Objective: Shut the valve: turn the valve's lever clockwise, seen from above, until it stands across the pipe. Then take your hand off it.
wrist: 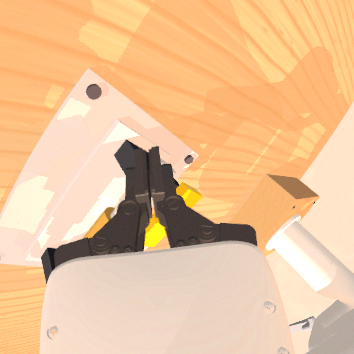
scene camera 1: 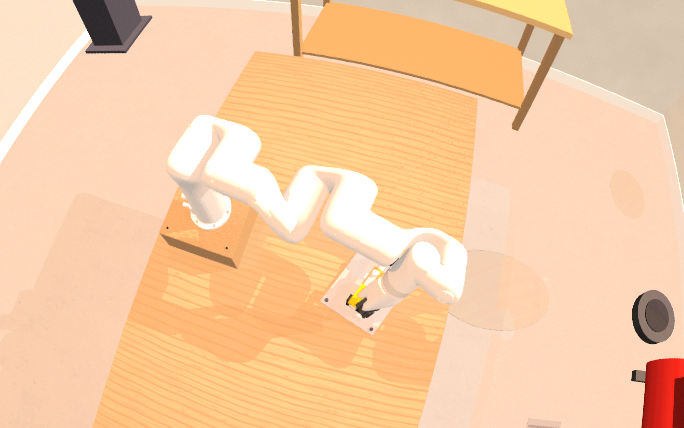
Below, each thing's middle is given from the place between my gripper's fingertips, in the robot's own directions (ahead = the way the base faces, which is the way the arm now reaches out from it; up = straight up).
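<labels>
My gripper's sitting 2 cm below the yellow valve lever [wrist: 154, 231], 1 cm past it and 6 cm to the right of it. As for the pale base plate [scene camera 1: 344, 282], that's 6 cm below my hand, 1 cm ahead of it and 10 cm to the left of it.
</labels>
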